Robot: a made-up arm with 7 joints. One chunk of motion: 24 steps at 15 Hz.
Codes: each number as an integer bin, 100 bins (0 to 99) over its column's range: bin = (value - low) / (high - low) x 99, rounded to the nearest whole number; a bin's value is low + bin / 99 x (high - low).
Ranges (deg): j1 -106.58..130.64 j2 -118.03..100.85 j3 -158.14..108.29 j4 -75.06..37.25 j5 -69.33..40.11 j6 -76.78..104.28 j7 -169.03..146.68
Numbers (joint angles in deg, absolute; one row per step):
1: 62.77 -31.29 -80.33 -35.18 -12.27 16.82 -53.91
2: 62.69 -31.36 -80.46 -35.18 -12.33 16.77 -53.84
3: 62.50 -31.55 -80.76 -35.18 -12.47 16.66 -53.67
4: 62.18 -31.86 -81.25 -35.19 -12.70 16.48 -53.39
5: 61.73 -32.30 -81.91 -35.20 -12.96 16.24 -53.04
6: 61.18 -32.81 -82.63 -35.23 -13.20 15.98 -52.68
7: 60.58 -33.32 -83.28 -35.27 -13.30 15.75 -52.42
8: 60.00 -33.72 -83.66 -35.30 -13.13 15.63 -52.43
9: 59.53 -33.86 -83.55 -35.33 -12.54 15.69 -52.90
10: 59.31 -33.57 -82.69 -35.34 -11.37 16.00 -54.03
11: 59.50 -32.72 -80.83 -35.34 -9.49 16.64 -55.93
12: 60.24 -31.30 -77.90 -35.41 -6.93 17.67 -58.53
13: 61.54 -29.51 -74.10 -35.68 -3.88 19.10 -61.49
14: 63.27 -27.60 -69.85 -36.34 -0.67 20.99 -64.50
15: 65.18 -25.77 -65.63 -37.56 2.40 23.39 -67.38
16: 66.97 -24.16 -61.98 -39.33 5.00 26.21 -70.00
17: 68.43 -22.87 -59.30 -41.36 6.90 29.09 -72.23
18: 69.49 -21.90 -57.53 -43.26 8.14 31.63 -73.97
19: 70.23 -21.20 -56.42 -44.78 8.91 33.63 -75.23
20: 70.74 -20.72 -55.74 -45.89 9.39 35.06 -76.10
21: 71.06 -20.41 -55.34 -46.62 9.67 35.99 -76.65
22: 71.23 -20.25 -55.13 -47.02 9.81 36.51 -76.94
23: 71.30 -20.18 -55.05 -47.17 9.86 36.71 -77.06
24: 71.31 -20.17 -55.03 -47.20 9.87 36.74 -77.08
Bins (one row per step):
1: 71 39 29 35 52 51 36
2: 71 39 29 35 52 51 36
3: 71 39 29 35 51 51 36
4: 70 39 29 35 51 51 36
5: 70 39 28 35 51 51 36
6: 70 39 28 35 51 51 36
7: 70 38 28 35 51 51 37
8: 70 38 28 35 51 51 37
9: 69 38 28 35 51 51 36
10: 69 38 28 35 52 51 36
11: 69 39 29 35 54 51 35
12: 70 39 30 35 56 52 35
13: 70 40 31 35 59 52 34
14: 71 41 33 34 62 53 33
15: 72 42 34 33 65 55 32
16: 72 42 36 31 67 56 31
17: 73 43 37 30 69 58 30
18: 73 43 37 28 70 59 30
19: 74 44 38 27 71 60 29
20: 74 44 38 26 71 61 29
21: 74 44 38 25 71 62 29
22: 74 44 38 25 72 62 29
23: 74 44 38 25 72 62 29
24: 74 44 38 25 72 62 29

